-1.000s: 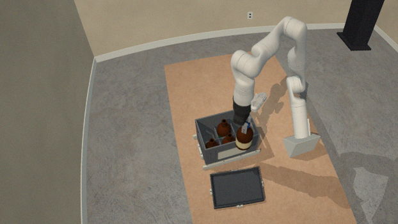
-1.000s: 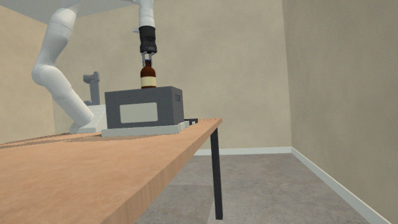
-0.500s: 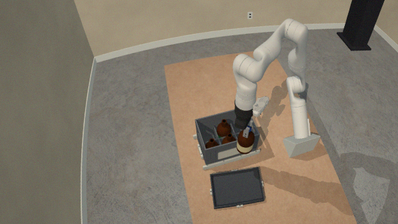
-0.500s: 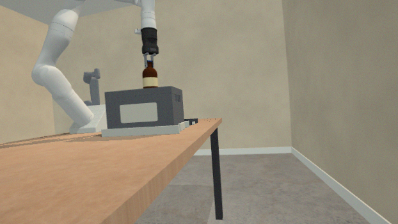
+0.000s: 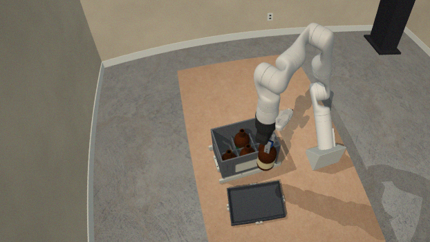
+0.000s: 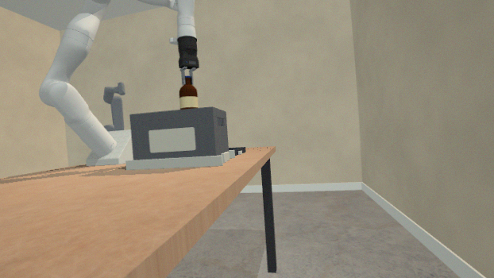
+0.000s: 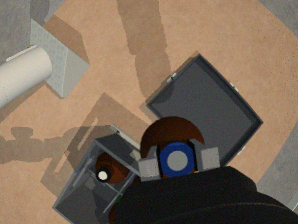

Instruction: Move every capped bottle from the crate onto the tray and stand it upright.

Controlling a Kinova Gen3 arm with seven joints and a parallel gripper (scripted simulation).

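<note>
Right now the dark tray is 310 mm below my hand, 100 mm to the left of it and 50 mm ahead of it. Round my hand: crate: 240 mm below, 160 mm to the right, 60 mm ahead.
</note>
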